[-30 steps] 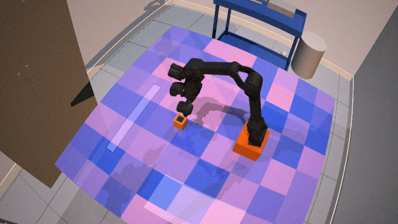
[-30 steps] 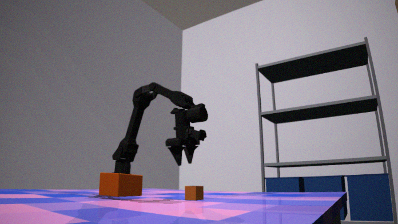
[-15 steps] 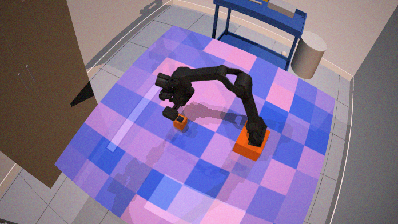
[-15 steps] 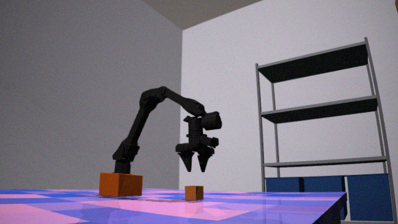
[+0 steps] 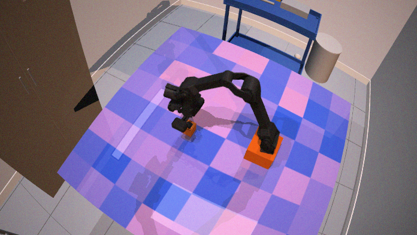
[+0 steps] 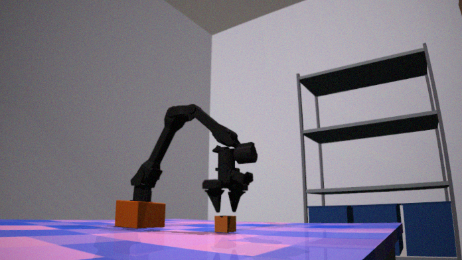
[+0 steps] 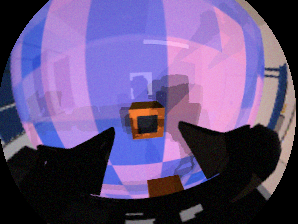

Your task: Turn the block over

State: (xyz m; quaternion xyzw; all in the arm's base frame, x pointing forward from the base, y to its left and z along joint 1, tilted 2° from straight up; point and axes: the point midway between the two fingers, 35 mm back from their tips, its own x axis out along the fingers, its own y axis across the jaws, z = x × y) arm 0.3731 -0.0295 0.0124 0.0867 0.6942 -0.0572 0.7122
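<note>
My gripper tip is now 20 mm above the block.
</note>
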